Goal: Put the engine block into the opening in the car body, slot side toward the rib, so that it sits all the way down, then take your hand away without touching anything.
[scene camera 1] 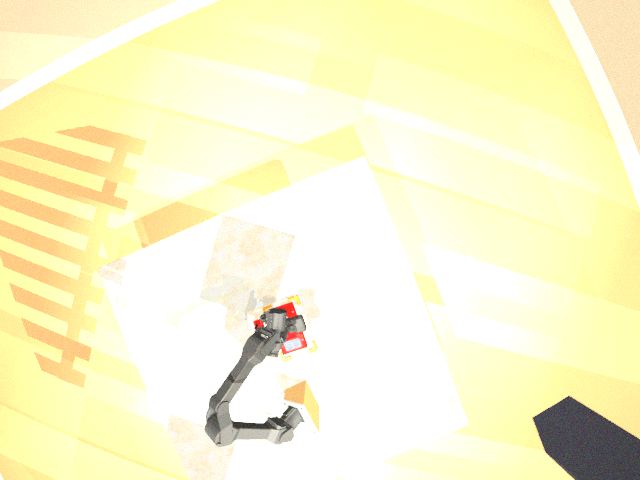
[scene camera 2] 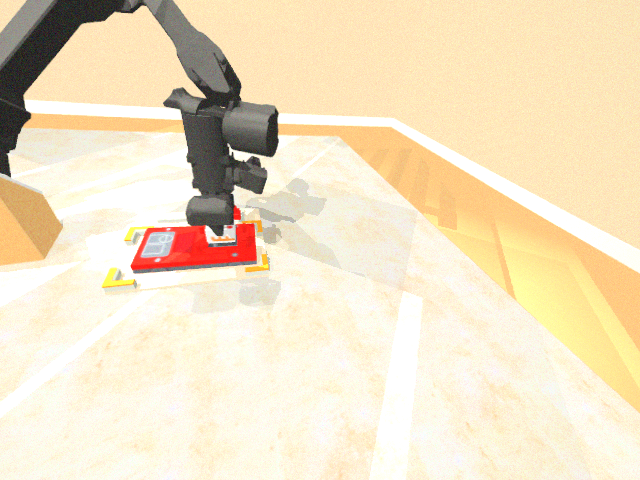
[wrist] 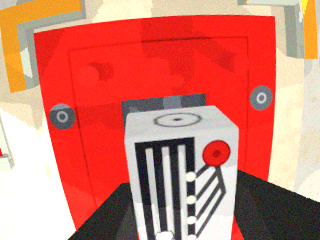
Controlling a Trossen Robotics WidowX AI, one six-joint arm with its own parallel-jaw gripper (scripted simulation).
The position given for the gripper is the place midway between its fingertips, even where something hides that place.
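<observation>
The gripper [scene camera 2: 220,229] is holding an engine block [wrist: 182,163].
</observation>
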